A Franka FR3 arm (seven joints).
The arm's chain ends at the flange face. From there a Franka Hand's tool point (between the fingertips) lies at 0.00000 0.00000 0.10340 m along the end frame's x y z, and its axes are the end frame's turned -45 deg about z.
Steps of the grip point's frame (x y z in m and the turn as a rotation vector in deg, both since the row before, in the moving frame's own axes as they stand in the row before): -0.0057, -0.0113, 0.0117, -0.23, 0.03, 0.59; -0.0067, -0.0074, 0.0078, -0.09, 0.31, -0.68; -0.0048, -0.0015, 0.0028, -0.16, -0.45, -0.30; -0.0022, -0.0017, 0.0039, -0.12, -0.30, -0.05
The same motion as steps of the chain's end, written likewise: -0.0124, -0.0042, 0.0117, -0.14, 0.18, 0.59; -0.0105, -0.0002, 0.0078, 0.16, 0.28, -0.68; -0.0041, 0.0016, 0.0028, -0.43, -0.21, -0.30; -0.0025, -0.0002, 0.0039, -0.30, -0.13, -0.05
